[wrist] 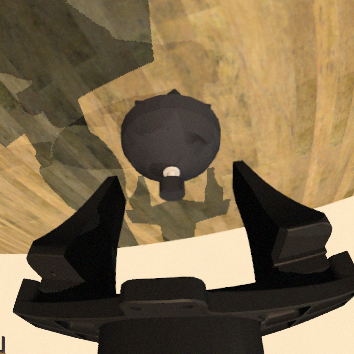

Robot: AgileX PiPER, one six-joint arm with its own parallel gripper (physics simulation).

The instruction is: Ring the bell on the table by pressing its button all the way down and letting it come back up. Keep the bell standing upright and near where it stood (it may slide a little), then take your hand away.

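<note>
The bell point(171, 132) is a dark, rounded dome that stands on the wooden table, near the middle of the wrist view. Its button point(172, 189) is a short dark cylinder with a pale collar at its base, and it points toward the gripper side of the view. My gripper point(175, 181) is open, with its two black fingers wide apart and nothing between them. The fingertips show to the left and right of the button, apart from the bell. How high the fingers hang over the button is hard to tell from this view.
The wooden table point(280, 100) carries dark shadows at the left and a gripper-shaped shadow beside the bell. The table's near edge curves across the lower part of the view, with a pale surface point(160, 260) beyond it.
</note>
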